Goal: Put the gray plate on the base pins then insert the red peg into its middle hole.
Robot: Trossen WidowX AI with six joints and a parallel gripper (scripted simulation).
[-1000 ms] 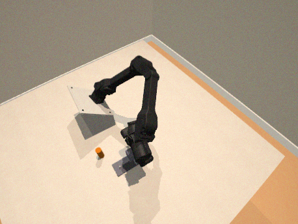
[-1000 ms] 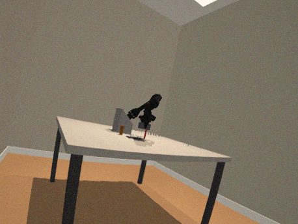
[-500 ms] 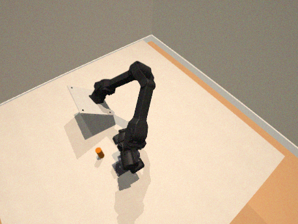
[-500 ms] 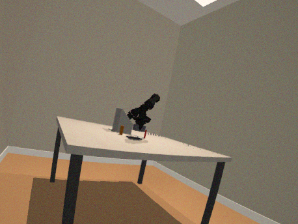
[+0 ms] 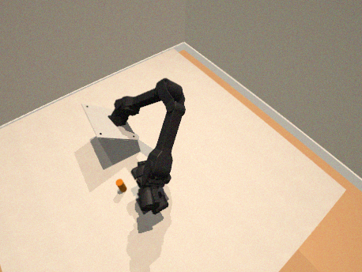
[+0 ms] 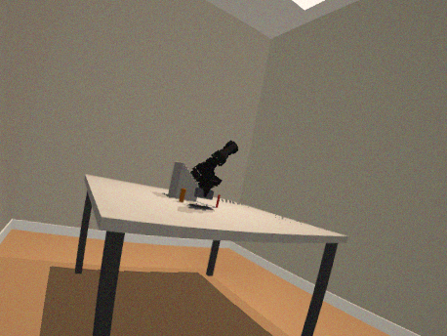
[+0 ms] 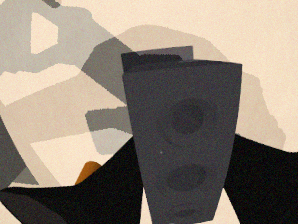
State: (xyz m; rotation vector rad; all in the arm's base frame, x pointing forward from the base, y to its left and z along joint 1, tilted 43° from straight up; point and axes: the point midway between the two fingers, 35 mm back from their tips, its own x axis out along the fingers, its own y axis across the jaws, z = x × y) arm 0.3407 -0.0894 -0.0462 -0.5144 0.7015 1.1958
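Now: gripper tip 50 mm above the base. The rest, counted from my gripper tip: orange cylinder 120 mm behind, 60 mm to the right, 20 mm below; gray plate 30 mm above; red peg 90 mm behind, 180 mm to the left, 20 mm below.
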